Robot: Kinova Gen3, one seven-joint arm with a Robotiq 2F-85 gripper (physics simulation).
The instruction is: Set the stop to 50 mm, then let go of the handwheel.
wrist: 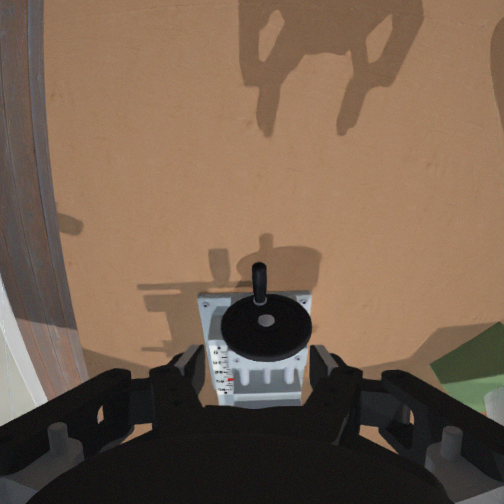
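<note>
In the wrist view a black round handwheel (266,327) with an upright black crank knob (259,282) on its far rim sits on a light grey stop fixture (255,350) on the tan table. A white millimetre scale (221,372) runs along the fixture's left side, with a small red pointer (230,380) near its lower end; the numbers are too small to read. My gripper (257,362) is open, its two black fingers spread to either side of the fixture, well above it and touching nothing.
A green box (472,365) lies at the right edge with a pale round object (495,405) beside it. The table's edge and a wood-grain floor strip (25,200) run down the left side. The gripper's shadow falls on the table far ahead.
</note>
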